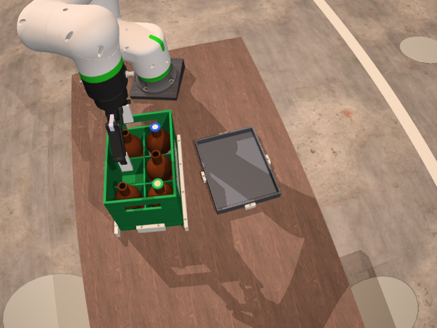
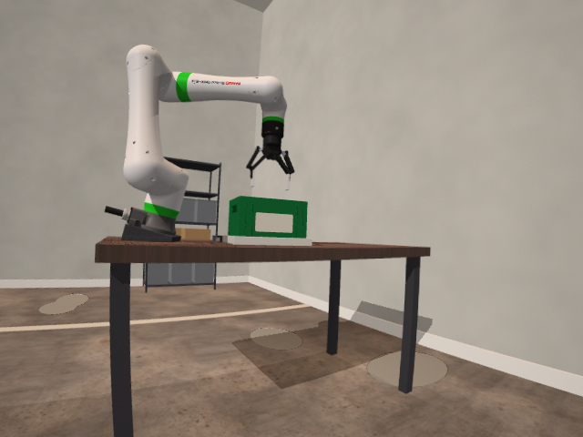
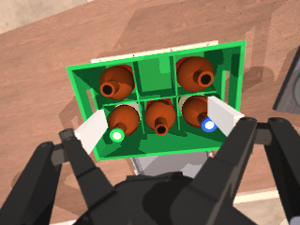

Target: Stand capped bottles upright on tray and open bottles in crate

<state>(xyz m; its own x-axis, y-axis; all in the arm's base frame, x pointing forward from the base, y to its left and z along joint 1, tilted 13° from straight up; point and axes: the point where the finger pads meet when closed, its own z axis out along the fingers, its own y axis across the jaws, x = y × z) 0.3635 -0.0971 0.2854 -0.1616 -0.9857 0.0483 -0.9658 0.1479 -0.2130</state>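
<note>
My hand is 20 mm to the right of the green crate and 150 mm above it. Round my hand: grey tray: 20 mm ahead, 280 mm to the left, 220 mm below; capped brown bottle: 90 mm ahead, 50 mm to the left, 150 mm below.
</note>
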